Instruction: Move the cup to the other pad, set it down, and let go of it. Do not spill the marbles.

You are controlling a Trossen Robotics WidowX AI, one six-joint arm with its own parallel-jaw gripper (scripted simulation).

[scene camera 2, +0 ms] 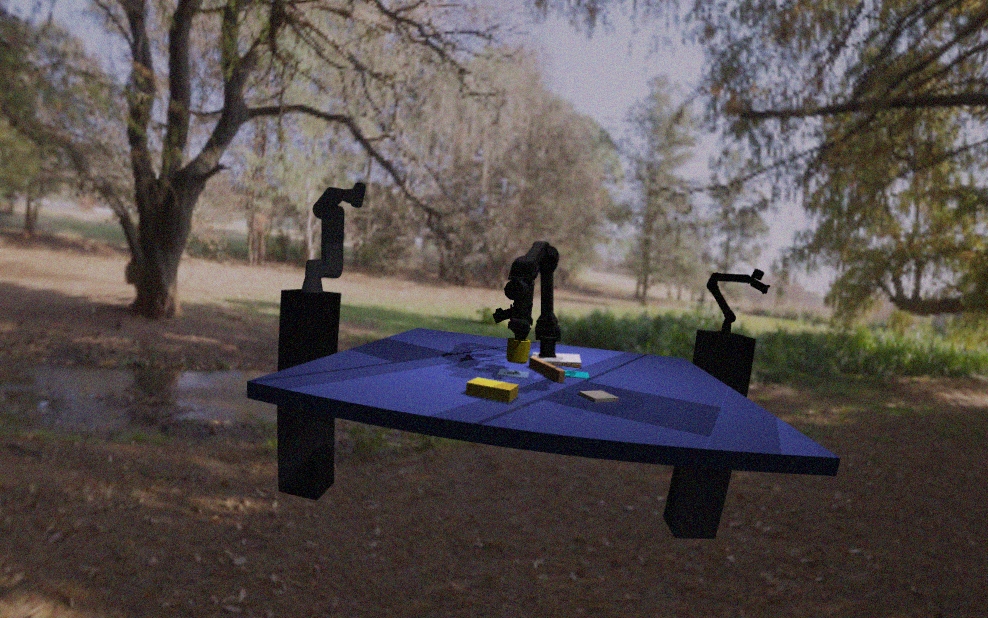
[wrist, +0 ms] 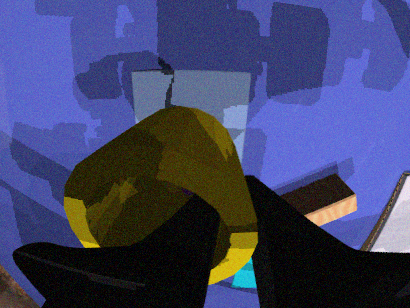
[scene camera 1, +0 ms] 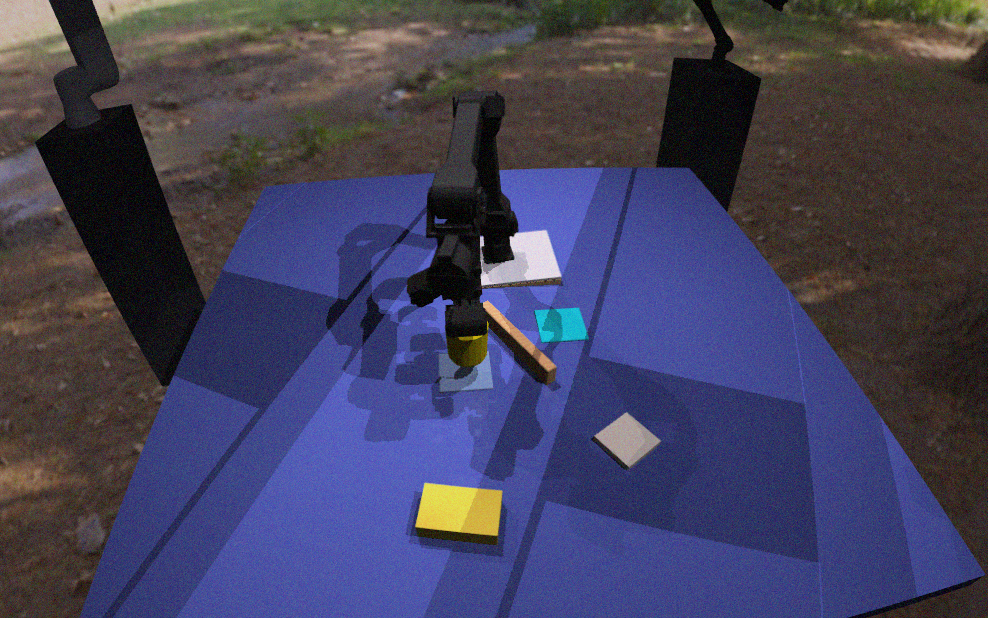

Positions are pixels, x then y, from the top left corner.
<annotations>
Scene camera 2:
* gripper: 518, 350
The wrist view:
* gripper: 232, 182
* yellow cup: 115, 197
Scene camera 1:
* gripper: 465, 330
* yellow block: 473, 515
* grey tile: 628, 442
</annotations>
